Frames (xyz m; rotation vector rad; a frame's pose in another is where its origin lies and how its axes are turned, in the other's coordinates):
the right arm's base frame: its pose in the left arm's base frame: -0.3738 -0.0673 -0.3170 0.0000 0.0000 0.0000
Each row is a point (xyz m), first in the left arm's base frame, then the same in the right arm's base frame.
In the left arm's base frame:
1: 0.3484 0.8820 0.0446
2: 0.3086 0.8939 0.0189
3: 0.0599 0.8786 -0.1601
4: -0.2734 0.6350 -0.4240
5: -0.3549 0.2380 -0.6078
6: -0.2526 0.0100 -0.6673
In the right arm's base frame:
1: 0.7222 0.9493 0.3616
2: 0.6824 0.9612 0.3359
3: 0.4337 0.9459 0.1569
4: 0.1004 0.7023 -0.1070
5: 0.0189 0.3053 -0.2908
6: 0.1212 0.0773 -0.3503

